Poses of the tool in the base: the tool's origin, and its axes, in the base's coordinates. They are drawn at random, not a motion.
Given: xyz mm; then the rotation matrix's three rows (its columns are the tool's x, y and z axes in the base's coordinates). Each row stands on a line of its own.
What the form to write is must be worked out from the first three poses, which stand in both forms.
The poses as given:
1:
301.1 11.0 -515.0
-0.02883 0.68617 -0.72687
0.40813 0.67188 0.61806
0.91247 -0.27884 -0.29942
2:
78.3 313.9 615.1
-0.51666 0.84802 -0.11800
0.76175 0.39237 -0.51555
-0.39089 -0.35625 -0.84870
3:
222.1 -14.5 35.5
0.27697 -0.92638 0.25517
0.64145 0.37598 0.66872
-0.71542 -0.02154 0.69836
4:
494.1 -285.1 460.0
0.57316 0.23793 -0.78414
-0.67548 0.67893 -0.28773
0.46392 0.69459 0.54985
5:
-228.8 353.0 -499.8
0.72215 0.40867 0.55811
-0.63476 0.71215 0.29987
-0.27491 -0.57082 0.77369
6:
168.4 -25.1 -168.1
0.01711 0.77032 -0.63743
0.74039 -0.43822 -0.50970
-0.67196 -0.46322 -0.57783
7:
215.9 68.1 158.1
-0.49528 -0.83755 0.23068
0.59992 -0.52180 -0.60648
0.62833 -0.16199 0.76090
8:
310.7 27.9 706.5
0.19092 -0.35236 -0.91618
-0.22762 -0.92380 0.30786
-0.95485 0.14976 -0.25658
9:
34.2 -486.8 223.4
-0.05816 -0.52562 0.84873
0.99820 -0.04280 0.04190
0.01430 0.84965 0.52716
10:
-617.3 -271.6 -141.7
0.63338 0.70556 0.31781
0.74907 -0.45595 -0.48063
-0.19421 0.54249 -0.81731
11:
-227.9 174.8 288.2
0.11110 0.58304 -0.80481
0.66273 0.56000 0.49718
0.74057 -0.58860 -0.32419
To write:
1: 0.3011 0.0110 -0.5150 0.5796 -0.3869 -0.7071 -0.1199
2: 0.0783 0.3139 0.6151 0.0822 0.4847 0.8303 -0.2625
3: 0.2221 -0.0145 0.0355 0.7667 -0.2251 0.3165 0.5112
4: 0.4941 -0.2851 0.4600 0.8369 0.2934 -0.3728 -0.2728
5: -0.2288 0.3530 -0.4998 0.8955 -0.2431 0.2325 -0.2913
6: 0.1684 -0.0251 -0.1681 0.0163 0.7129 0.5297 -0.4591
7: 0.2159 0.0681 0.1581 0.4312 0.2577 -0.2305 0.8334
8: 0.3107 0.0279 0.7065 0.0513 -0.7700 0.1883 0.6075
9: 0.0342 -0.4868 0.2234 0.5971 0.3382 0.3494 0.6380
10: -0.6173 -0.2716 -0.1417 0.3001 0.8524 0.4266 0.0362
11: -0.2279 0.1748 0.2882 0.5803 -0.4678 -0.6658 0.0343
